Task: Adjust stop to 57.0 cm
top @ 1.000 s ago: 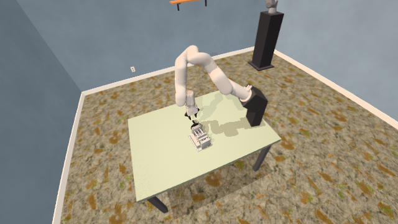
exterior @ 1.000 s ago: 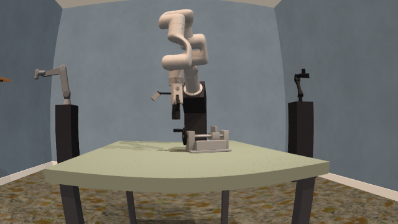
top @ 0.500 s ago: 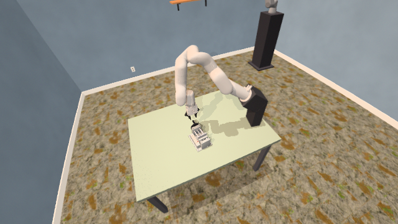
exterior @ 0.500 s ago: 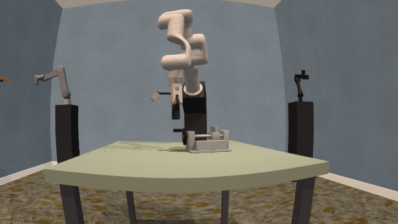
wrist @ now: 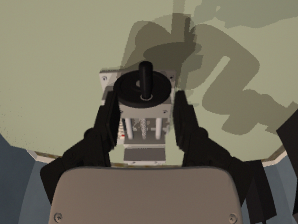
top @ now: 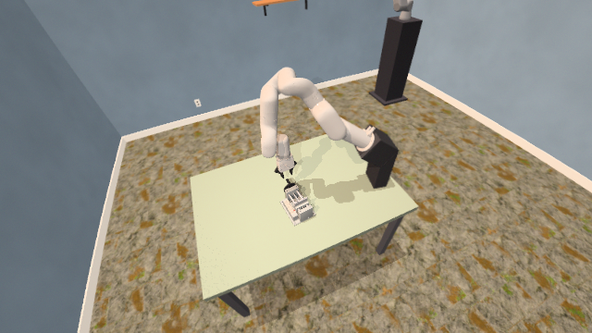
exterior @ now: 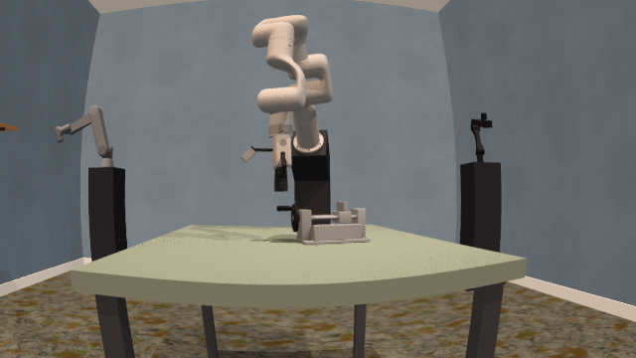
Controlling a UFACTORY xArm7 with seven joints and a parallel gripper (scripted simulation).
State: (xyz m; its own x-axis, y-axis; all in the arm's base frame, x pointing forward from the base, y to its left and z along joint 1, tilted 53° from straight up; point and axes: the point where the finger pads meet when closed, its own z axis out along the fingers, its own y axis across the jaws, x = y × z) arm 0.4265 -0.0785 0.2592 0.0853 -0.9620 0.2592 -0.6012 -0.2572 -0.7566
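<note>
My hand is 20 mm to the right of the black handwheel and 80 mm above it. Round my hand: grey stop block: 10 mm behind, 190 mm to the left, 80 mm below.
</note>
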